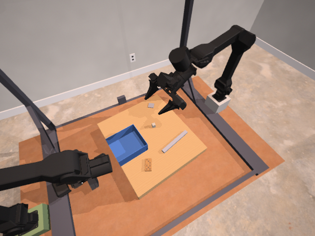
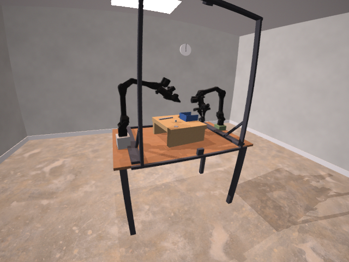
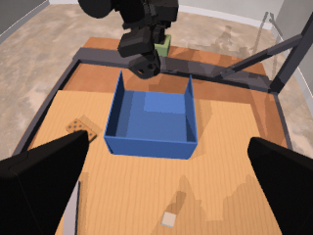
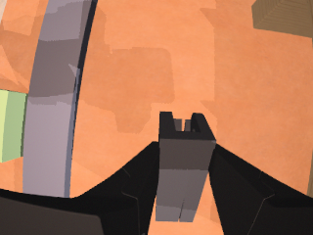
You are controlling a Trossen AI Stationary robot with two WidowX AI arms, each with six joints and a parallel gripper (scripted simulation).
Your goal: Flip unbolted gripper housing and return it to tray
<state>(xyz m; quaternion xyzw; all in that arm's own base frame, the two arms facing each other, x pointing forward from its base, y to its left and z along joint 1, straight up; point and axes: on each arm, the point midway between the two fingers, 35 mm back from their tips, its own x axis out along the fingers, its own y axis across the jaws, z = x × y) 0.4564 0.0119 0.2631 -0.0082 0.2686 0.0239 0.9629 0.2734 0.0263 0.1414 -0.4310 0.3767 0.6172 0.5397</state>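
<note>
Right now my right hand is 10 mm to the left of the gripper housing and 60 mm above it. The rest, counted from my right hand: wooden platform: 20 mm behind, 300 mm to the left, 100 mm below; then blue tray: 10 mm behind, 220 mm to the left, 20 mm below; then small cube: 40 mm behind, 350 mm to the left, 30 mm below.
</note>
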